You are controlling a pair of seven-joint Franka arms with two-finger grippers.
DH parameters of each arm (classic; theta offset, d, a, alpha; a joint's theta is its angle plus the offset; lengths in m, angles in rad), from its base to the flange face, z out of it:
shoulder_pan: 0 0.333 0 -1.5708
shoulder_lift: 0 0 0 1.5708
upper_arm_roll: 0 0.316 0.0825 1.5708
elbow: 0 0 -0.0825 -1.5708
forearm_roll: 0 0.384 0 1.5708
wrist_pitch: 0 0 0.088 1.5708
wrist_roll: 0 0.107 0 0
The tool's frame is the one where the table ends.
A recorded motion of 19 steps. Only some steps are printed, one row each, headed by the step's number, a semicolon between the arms.
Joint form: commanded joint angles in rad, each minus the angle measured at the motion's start. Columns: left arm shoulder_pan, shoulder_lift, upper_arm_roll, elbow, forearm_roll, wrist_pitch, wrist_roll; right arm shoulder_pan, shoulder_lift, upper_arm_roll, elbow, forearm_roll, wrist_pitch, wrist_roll.
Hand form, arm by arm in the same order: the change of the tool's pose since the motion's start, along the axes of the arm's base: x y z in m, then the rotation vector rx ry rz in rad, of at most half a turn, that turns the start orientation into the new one. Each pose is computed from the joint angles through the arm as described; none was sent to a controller.
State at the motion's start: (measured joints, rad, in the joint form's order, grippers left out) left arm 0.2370 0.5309 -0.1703 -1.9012 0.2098 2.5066 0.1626; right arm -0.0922 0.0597 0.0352 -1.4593 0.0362 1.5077 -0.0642
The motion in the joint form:
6: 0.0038 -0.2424 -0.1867 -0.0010 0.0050 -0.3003 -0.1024; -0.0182 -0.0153 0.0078 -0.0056 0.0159 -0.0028 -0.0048
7: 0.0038 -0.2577 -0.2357 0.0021 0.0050 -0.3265 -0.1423; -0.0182 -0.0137 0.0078 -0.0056 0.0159 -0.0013 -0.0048
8: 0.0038 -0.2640 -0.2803 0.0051 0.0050 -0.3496 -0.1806; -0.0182 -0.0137 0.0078 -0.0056 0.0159 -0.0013 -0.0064
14: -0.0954 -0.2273 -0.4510 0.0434 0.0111 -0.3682 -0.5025; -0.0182 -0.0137 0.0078 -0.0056 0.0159 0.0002 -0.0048
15: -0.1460 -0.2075 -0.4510 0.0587 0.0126 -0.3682 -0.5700; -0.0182 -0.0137 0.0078 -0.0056 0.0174 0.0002 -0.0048
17: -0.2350 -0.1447 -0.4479 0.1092 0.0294 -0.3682 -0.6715; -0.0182 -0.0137 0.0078 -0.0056 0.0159 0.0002 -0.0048
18: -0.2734 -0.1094 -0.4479 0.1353 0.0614 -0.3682 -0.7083; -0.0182 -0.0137 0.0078 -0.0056 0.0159 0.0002 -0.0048
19: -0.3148 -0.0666 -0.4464 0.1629 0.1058 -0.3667 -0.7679; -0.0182 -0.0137 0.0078 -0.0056 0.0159 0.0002 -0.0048
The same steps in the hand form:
6: -0.0215 -0.1004 0.1309 0.0253 0.0392 -0.0506; -0.0052 -0.0037 0.0059 0.0152 -0.0081 -0.0046
7: -0.0271 -0.1281 0.1417 0.0198 0.0406 -0.0557; -0.0046 -0.0038 0.0051 0.0153 -0.0080 -0.0047
8: -0.0331 -0.1530 0.1474 0.0140 0.0483 -0.0588; -0.0046 -0.0038 0.0051 0.0153 -0.0081 -0.0031
14: -0.0720 -0.3047 0.1572 -0.0549 0.0446 0.0013; -0.0044 -0.0038 0.0052 0.0152 -0.0095 -0.0047
15: -0.0810 -0.3334 0.1538 -0.0662 0.0506 0.0201; -0.0044 -0.0036 0.0052 0.0167 -0.0096 -0.0046
17: -0.0921 -0.3823 0.1426 -0.0854 0.0646 0.0371; -0.0044 -0.0038 0.0052 0.0152 -0.0095 -0.0047
18: -0.0966 -0.4033 0.1349 -0.0791 0.0620 0.0254; -0.0044 -0.0038 0.0052 0.0152 -0.0095 -0.0047
19: -0.1017 -0.4250 0.1232 -0.0673 0.0563 0.0294; -0.0044 -0.0038 0.0052 0.0152 -0.0095 -0.0047

